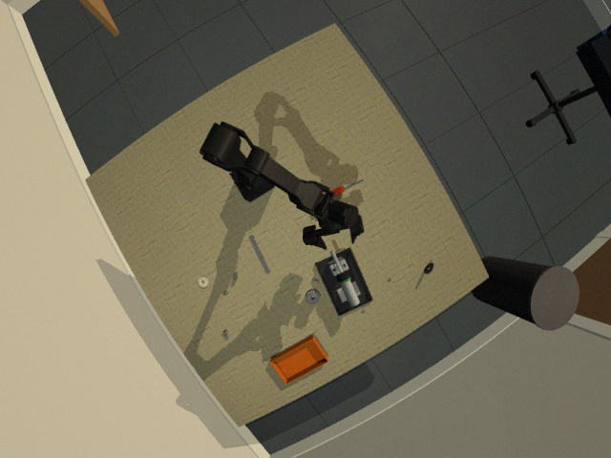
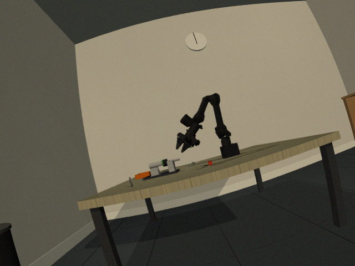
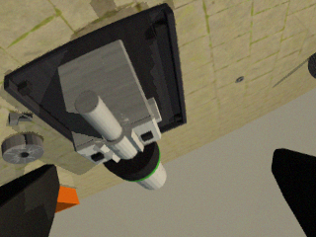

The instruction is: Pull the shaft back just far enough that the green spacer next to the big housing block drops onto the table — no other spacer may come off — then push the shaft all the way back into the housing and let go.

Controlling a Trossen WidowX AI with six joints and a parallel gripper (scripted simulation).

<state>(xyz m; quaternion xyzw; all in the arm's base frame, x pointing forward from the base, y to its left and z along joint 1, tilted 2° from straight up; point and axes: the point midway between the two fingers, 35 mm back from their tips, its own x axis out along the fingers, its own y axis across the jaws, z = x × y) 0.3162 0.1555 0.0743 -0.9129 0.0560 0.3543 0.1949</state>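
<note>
The grey shaft lies 8 cm ahead of my gripper tip, 3 cm to the right of it and 5 cm below it. From my gripper tip the other things lie so: orange tray (36 cm ahead, 34 cm to the right, 12 cm below); red-handled screwdriver (17 cm behind, 13 cm to the left, 13 cm below); green spacer (13 cm ahead, 3 cm to the right, 5 cm below).
</note>
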